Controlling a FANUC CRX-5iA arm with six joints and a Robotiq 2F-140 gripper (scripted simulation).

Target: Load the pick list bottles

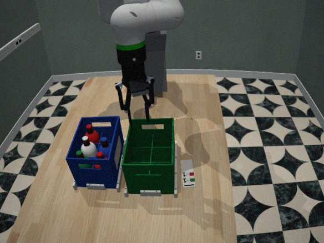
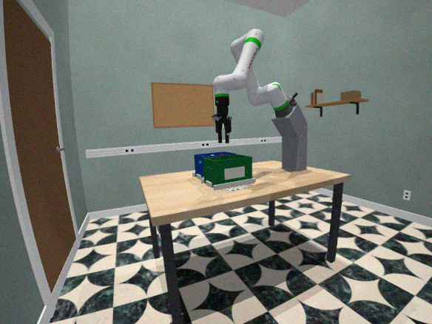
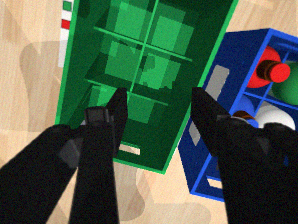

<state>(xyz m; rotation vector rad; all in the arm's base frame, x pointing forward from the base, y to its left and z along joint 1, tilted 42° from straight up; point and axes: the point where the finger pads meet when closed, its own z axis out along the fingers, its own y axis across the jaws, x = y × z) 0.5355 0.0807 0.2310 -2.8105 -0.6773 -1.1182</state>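
The green bottle is 120 mm ahead of my hand, 230 mm to the right of it and 210 mm below it. Also, from my hand: blue bottle (20 mm ahead, 170 mm to the right, 210 mm below); then green crate (10 mm behind, 30 mm to the left, 220 mm below); then blue crate (20 mm ahead, 210 mm to the right, 220 mm below).
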